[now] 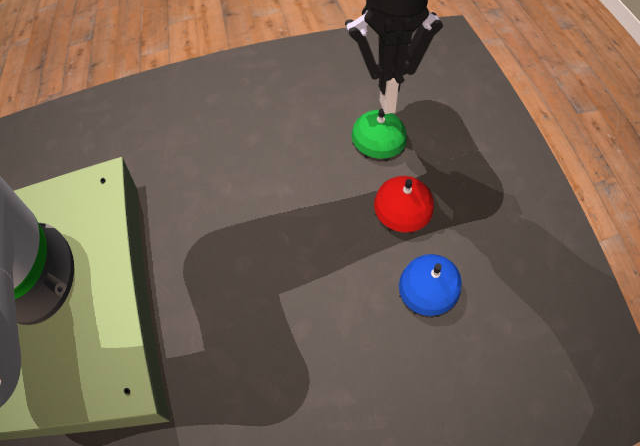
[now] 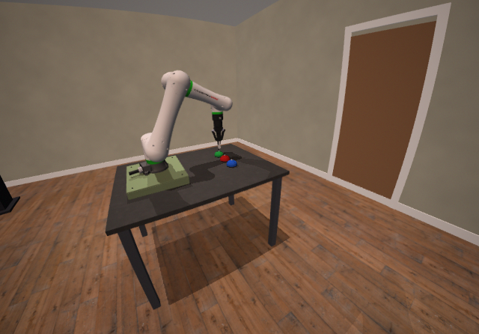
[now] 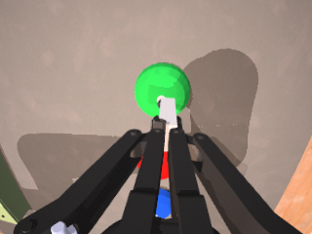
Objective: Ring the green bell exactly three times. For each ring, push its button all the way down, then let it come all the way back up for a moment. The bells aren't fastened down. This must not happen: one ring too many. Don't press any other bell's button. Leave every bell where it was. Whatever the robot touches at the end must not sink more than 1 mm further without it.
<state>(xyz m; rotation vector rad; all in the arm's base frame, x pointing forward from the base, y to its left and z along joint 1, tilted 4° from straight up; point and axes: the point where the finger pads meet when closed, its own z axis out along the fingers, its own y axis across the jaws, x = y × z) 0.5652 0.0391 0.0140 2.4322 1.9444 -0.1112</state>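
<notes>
My gripper is now 70 mm above the green bell and 10 mm past it. From my hand the other things lie so: red bell (120 mm to the right, 70 mm below, 40 mm behind); blue bell (250 mm to the right, 70 mm below, 60 mm behind).
</notes>
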